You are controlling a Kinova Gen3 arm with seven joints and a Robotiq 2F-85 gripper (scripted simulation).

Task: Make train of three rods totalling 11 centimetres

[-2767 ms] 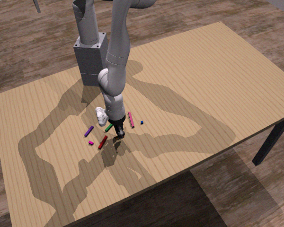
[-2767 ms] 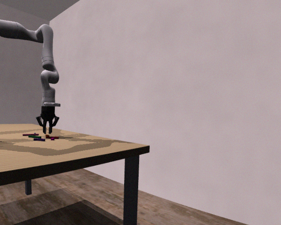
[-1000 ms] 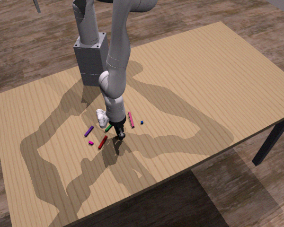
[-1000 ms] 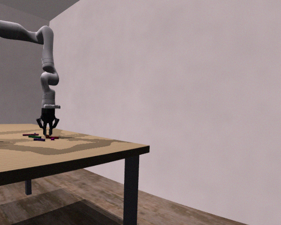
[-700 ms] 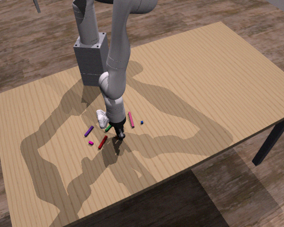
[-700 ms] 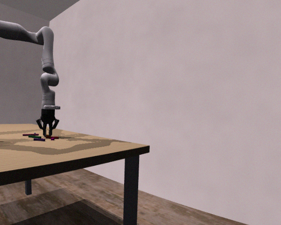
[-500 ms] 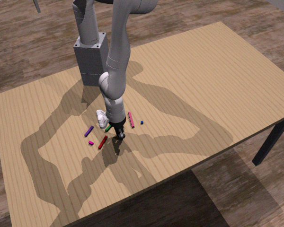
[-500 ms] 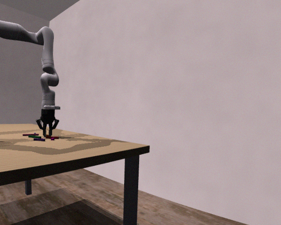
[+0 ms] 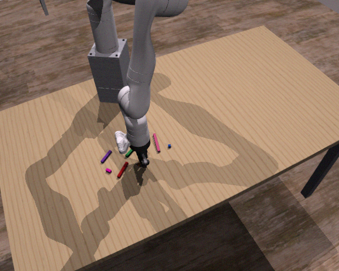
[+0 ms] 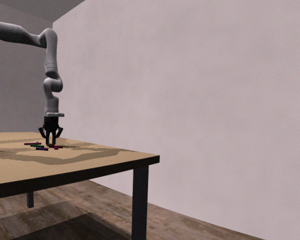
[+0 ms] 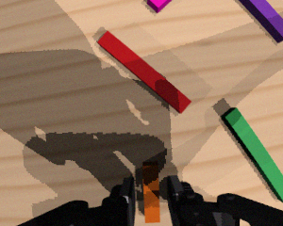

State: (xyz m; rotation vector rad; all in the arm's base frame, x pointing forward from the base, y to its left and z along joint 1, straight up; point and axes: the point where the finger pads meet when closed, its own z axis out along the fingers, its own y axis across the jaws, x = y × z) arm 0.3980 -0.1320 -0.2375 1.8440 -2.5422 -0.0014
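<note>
Now: hand 10 mm above the orange rod. The rest, counted from my hand: red rod (80 mm to the right, 20 mm behind, 10 mm below); then pink rod (100 mm to the left, 50 mm behind, 10 mm below); then green rod (80 mm behind, 10 mm to the left, 10 mm below).
</note>
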